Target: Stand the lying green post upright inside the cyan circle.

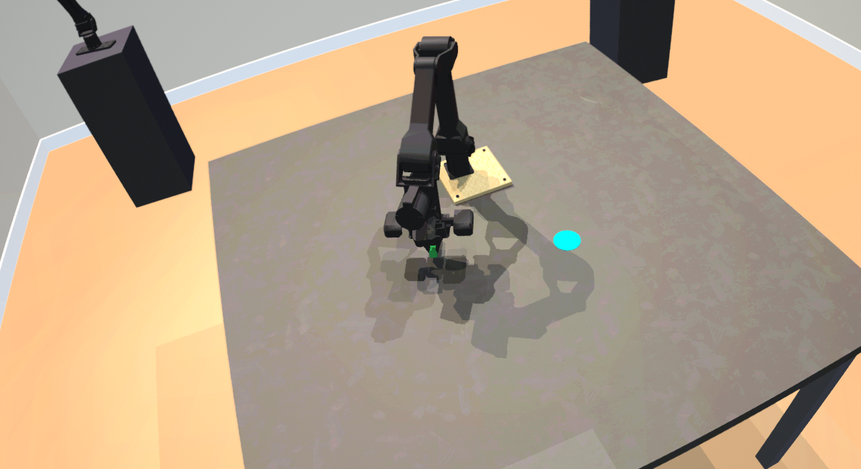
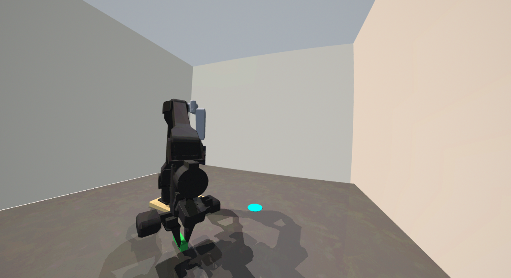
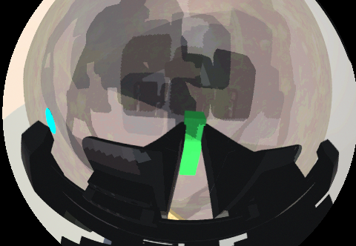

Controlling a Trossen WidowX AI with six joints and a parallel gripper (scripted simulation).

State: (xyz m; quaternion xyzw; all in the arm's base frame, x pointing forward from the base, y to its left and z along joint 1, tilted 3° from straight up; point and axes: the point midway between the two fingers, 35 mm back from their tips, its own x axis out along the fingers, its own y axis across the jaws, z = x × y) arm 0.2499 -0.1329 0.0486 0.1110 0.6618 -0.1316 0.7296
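Right now the cyan circle is 7 cm ahead of my gripper tip, 29 cm to the left of it and 2 cm below it. From my gripper tip the other things lie so: green post 2 cm behind, 1 cm to the left.
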